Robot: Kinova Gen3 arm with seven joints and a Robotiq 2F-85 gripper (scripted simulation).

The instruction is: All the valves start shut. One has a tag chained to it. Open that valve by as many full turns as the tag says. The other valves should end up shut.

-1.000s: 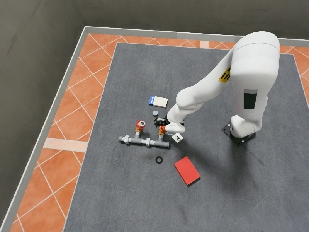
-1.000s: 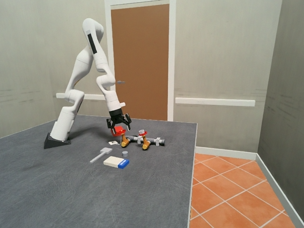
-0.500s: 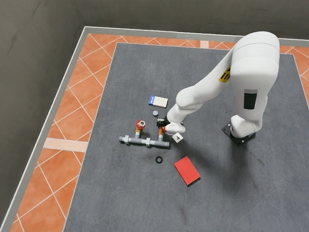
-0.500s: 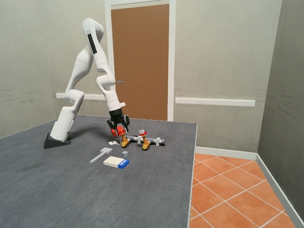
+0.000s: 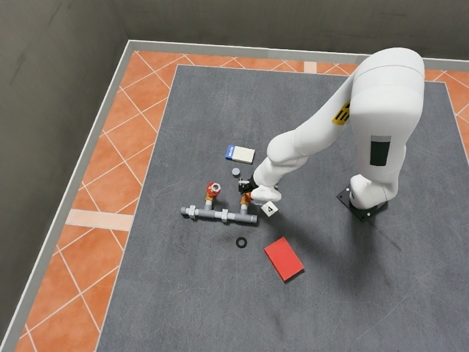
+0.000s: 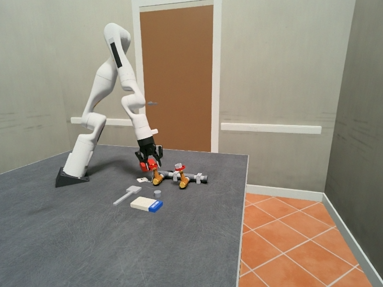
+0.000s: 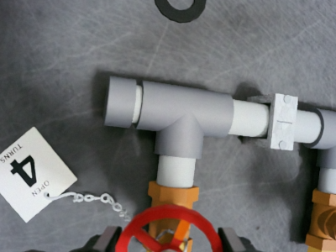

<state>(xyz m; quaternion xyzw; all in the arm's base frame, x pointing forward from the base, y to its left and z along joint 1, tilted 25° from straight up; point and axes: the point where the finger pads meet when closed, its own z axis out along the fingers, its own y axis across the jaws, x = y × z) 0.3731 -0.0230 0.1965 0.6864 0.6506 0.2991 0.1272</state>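
My gripper is now 70 mm past the white tag, 20 mm to the right of it and 90 mm above it. Round my hand: grey paddle 60 mm behind, 130 mm to the right, 90 mm below; then blue box 50 mm ahead, 210 mm to the right, 80 mm below; then red block 120 mm behind, 200 mm to the left, 80 mm below.
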